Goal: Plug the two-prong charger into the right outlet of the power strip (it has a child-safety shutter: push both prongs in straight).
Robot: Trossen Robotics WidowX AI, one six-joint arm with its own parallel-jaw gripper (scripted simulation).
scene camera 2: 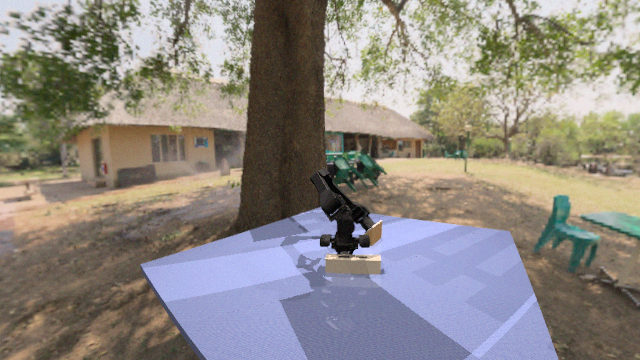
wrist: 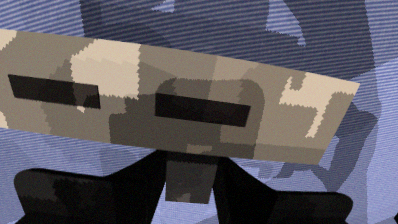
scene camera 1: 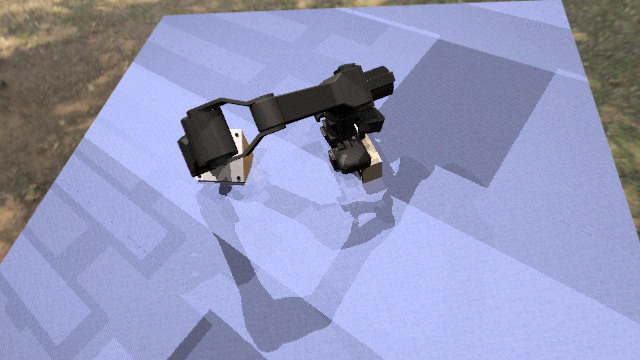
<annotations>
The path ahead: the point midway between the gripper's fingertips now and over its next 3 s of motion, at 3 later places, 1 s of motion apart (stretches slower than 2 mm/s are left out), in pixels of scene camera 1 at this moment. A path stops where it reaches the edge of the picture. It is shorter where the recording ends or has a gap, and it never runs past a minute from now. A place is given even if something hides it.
My gripper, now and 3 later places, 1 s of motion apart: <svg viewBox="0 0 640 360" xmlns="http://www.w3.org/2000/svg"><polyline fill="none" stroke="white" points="340,160 338,161 329,164 315,168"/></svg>
</annotations>
